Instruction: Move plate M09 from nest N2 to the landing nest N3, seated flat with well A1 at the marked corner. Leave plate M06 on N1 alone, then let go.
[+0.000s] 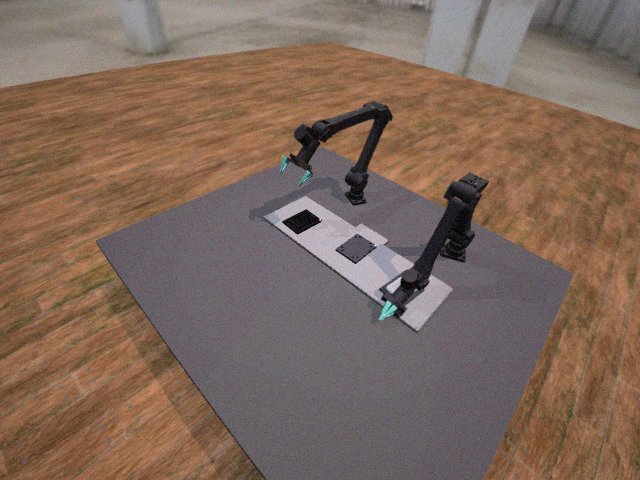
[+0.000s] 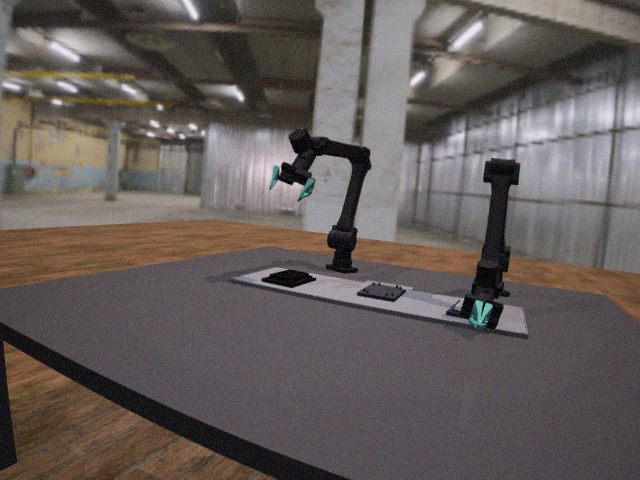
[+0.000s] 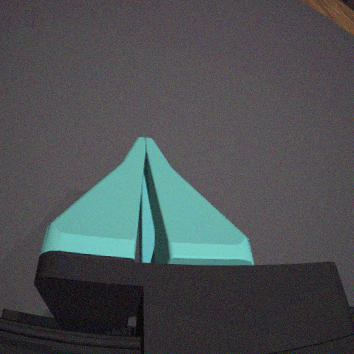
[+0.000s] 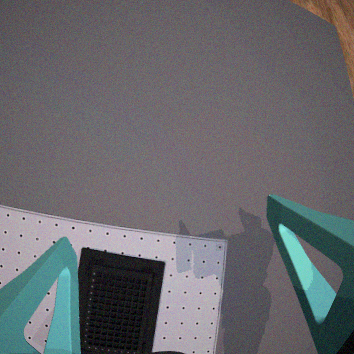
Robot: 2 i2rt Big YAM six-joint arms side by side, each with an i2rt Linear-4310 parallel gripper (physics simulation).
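Observation:
A black well plate (image 1: 301, 221) (image 2: 288, 277) (image 4: 120, 310) sits flat on a nest at the left end of the pale perforated board (image 1: 434, 300) (image 2: 511, 317) (image 4: 192, 312). A dark square nest (image 1: 355, 248) (image 2: 381, 291) with small pegs, bearing no plate, is mid-board. A dark-edged shape with a pale inside (image 1: 394, 285) shows near the board's right end, mostly hidden by the left arm. Nest and plate labels are unreadable. My left gripper (image 1: 381, 317) (image 2: 479, 326) (image 3: 142, 148) is shut and empty, low at the board's front edge. My right gripper (image 1: 290, 178) (image 2: 284, 194) (image 4: 168, 227) is open and empty, high beyond the board's left end.
The grey table top (image 1: 310, 361) (image 2: 310, 382) (image 3: 240, 90) (image 4: 150, 110) extends around the board. A small pale tab (image 1: 373, 234) juts from the board's back edge behind the pegged nest. The left forearm reaches over the board's right part.

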